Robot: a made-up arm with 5 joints. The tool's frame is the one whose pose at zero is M. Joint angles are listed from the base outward.
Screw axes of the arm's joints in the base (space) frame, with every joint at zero. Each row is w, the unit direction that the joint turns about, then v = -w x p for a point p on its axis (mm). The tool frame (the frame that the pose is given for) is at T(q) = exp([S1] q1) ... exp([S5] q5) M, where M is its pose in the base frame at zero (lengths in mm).
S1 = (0, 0, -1, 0.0, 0.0, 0.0)
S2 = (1, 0, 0, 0.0, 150.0, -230.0)
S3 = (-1, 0, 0, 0.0, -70.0, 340.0)
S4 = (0, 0, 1, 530.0, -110.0, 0.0)
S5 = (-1, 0, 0, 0.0, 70.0, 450.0)
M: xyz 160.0 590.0 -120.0 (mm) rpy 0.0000 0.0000 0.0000 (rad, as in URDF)
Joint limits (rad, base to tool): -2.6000..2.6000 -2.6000..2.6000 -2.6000..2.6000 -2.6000..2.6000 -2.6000..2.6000
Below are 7 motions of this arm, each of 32 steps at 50 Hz.
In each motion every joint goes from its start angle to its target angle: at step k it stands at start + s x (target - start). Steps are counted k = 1, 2, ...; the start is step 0. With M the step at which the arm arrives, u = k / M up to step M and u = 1 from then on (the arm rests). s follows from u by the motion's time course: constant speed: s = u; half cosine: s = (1 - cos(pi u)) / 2; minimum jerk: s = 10 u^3 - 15 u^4 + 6 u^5.
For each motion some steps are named. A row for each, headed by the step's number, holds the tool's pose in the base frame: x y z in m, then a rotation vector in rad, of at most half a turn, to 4 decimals.
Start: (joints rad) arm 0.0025 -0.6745 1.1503 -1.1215 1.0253
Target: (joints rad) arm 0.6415 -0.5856 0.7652 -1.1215 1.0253
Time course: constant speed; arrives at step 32
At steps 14, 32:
14: 0.0776 -0.0433 -0.0894 -2.4166 -0.1108 -1.5439
32: 0.0847 -0.0313 -0.1600 -2.2391 0.4807 -1.7321

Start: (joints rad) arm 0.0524 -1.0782 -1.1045 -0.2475 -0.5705
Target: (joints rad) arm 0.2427 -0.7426 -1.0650 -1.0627 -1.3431
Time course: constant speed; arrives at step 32
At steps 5, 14, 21, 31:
5: 0.2149 0.4356 -0.0581 0.7513 -0.1482 -0.4439
14: 0.2345 0.4095 -0.0147 1.0201 -0.3042 -0.7112
21: 0.2387 0.3862 0.0136 1.2072 -0.4612 -0.9138
31: 0.2287 0.3585 0.0461 1.4266 -0.7417 -1.1924

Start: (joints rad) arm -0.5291 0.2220 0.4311 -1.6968 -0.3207
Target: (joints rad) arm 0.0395 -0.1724 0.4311 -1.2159 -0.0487
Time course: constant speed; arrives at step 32
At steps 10, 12, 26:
10: 0.0199 0.4657 -0.1124 0.0004 -0.4231 -1.1393
12: 0.0392 0.4599 -0.1203 -0.0401 -0.4275 -1.1443
26: 0.1592 0.3912 -0.1723 -0.3503 -0.4161 -1.1850

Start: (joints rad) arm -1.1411 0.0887 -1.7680 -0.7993 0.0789
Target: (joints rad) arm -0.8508 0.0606 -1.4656 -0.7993 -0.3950
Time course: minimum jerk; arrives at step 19
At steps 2, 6, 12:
2: -0.3629 0.3712 0.3213 0.9948 1.5130 0.2903
6: -0.3434 0.3927 0.3129 1.0638 1.4596 0.2000
12: -0.2737 0.4473 0.2857 1.2820 1.2637 -0.0686

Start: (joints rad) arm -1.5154 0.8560 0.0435 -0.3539 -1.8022
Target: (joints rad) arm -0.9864 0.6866 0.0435 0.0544 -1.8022
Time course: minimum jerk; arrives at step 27
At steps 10, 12, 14, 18, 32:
10: -0.4056 0.2269 0.2609 2.0726 1.4910 0.2560
12: -0.3918 0.2587 0.2575 2.1042 1.4459 0.2980
14: -0.3744 0.2917 0.2539 2.1327 1.3962 0.3425
18: -0.3355 0.3494 0.2472 2.1713 1.3013 0.4225
32: -0.2974 0.3926 0.2416 2.1897 1.2221 0.4843

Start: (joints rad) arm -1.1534 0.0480 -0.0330 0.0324 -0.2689
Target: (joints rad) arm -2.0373 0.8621 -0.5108 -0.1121 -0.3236
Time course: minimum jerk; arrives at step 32
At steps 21, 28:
21: -0.6350 -0.0024 0.3133 0.9139 1.2573 1.4233
28: -0.5742 -0.0931 0.3954 0.9399 1.6307 1.3723

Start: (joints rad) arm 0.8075 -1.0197 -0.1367 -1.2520 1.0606
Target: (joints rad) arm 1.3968 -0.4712 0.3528 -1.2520 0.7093
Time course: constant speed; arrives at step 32
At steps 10, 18, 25, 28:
10: 0.1420 -0.0127 -0.2681 -1.5703 0.9314 -2.1487
18: 0.1692 -0.0322 -0.2672 -1.4910 0.9679 -2.2639
25: 0.1903 -0.0558 -0.2635 -1.4239 0.9923 -2.3683
28: 0.1982 -0.0677 -0.2611 -1.3960 1.0006 -2.4140

